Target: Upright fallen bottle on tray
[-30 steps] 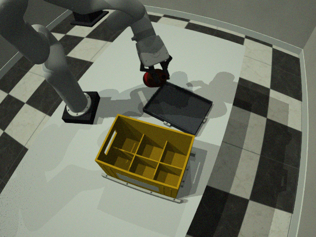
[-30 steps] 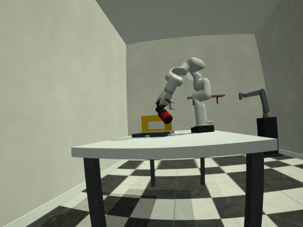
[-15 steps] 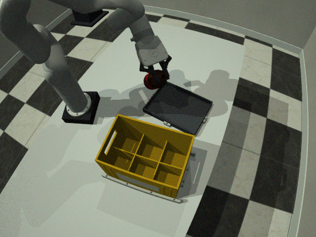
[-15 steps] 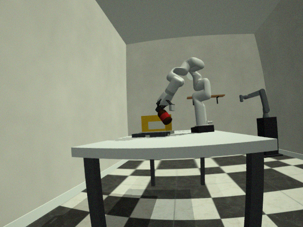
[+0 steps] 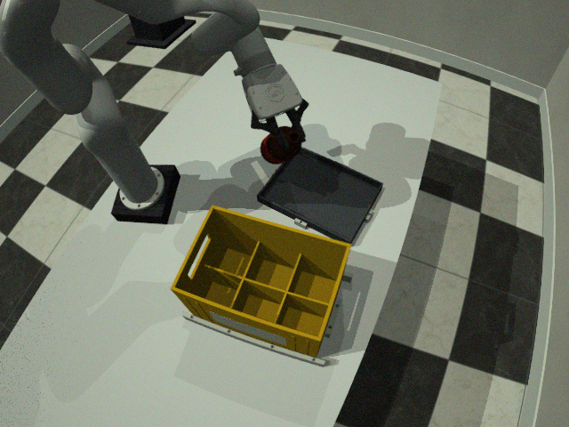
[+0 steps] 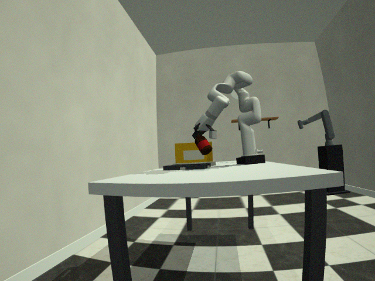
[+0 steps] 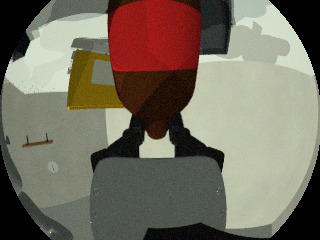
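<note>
Right now my hand is 2 cm past the brown bottle, 2 cm to the right of it and 5 cm above it. Round my hand: dark grey tray 6 cm ahead, 3 cm to the left, 20 cm below; then yellow crate 6 cm ahead, 27 cm to the right, 12 cm below.
</note>
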